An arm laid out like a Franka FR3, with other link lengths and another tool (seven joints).
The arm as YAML. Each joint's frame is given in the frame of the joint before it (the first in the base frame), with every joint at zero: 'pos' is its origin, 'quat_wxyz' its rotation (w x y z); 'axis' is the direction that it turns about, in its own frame. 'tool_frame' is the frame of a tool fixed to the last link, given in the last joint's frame.
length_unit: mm
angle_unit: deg
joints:
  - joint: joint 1
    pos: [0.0, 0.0, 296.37]
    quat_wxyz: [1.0, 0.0, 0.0, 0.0]
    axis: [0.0, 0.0, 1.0]
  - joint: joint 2
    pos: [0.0, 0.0, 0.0]
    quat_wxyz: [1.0, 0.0, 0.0, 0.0]
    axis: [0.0, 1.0, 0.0]
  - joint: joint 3
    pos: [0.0, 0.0, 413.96]
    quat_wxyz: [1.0, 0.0, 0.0, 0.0]
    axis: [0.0, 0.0, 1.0]
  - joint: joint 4
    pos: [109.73, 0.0, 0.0]
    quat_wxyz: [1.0, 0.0, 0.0, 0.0]
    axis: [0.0, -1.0, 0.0]
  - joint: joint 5
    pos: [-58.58, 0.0, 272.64]
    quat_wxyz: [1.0, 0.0, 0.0, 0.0]
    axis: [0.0, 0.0, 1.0]
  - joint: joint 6
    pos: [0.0, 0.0, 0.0]
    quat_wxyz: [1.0, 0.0, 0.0, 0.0]
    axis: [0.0, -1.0, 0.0]
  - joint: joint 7
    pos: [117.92, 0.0, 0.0]
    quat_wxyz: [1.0, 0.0, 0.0, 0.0]
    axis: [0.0, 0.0, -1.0]
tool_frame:
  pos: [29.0, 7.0, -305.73]
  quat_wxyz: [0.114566, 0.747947, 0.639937, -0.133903]
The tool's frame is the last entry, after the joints.
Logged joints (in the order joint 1, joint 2, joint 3, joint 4, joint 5, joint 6, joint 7), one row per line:
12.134, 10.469, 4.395, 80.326, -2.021, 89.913, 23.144
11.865, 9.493, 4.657, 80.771, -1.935, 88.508, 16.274
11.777, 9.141, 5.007, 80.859, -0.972, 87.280, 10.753
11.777, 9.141, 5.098, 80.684, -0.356, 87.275, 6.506
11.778, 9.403, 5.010, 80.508, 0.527, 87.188, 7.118
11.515, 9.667, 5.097, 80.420, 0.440, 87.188, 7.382
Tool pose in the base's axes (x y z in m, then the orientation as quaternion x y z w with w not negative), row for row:
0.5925, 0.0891, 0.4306, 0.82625, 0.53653, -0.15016, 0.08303
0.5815, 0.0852, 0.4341, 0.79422, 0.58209, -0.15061, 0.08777
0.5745, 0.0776, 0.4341, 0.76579, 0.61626, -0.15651, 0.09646
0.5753, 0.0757, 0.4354, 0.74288, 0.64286, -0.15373, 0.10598
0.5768, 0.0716, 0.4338, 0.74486, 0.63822, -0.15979, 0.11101
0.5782, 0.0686, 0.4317, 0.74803, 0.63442, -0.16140, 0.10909
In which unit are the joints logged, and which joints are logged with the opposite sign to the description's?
The joints are logged in degrees. Opposite sign: joint 3, joint 4, joint 5.
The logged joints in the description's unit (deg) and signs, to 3 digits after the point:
12.134, 10.469, -4.395, -80.326, 2.021, 89.913, 23.144
11.865, 9.493, -4.657, -80.771, 1.935, 88.508, 16.274
11.777, 9.141, -5.007, -80.859, 0.972, 87.280, 10.753
11.777, 9.141, -5.098, -80.684, 0.356, 87.275, 6.506
11.778, 9.403, -5.010, -80.508, -0.527, 87.188, 7.118
11.515, 9.667, -5.097, -80.420, -0.440, 87.188, 7.382

